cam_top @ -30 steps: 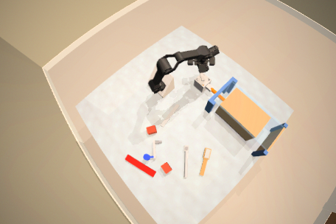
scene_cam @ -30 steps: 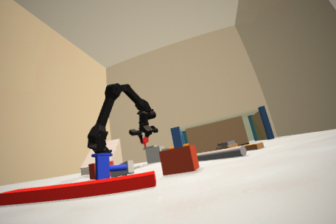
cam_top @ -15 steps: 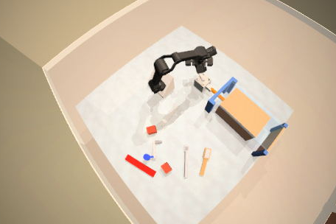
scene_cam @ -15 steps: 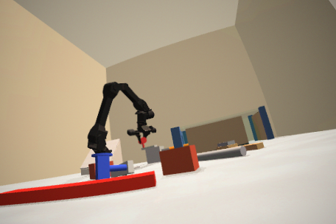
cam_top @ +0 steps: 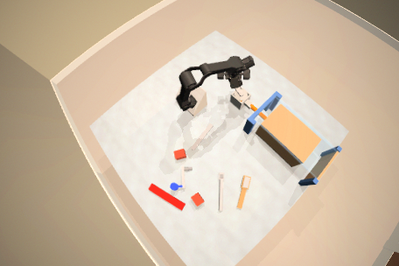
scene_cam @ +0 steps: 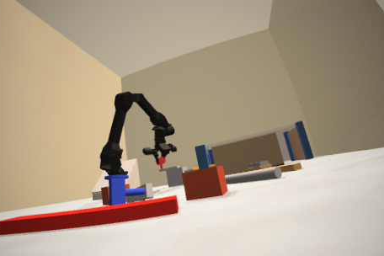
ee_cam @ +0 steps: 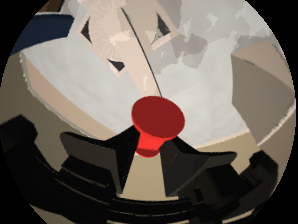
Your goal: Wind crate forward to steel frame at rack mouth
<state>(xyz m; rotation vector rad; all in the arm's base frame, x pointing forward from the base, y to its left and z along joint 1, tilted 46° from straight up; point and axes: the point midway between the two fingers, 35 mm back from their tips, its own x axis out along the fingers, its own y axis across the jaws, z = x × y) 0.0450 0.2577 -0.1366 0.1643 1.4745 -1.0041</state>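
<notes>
My gripper tip is now 50 mm short of the winch handle, 30 mm above it and 10 mm to the left of it. Round my gripper tip: grey winch 100 mm below, 100 mm ahead, 30 mm to the right; then red knob 10 mm to the right, 10 mm ahead; then blue frame post 270 mm ahead, 30 mm below, 10 mm to the right.
</notes>
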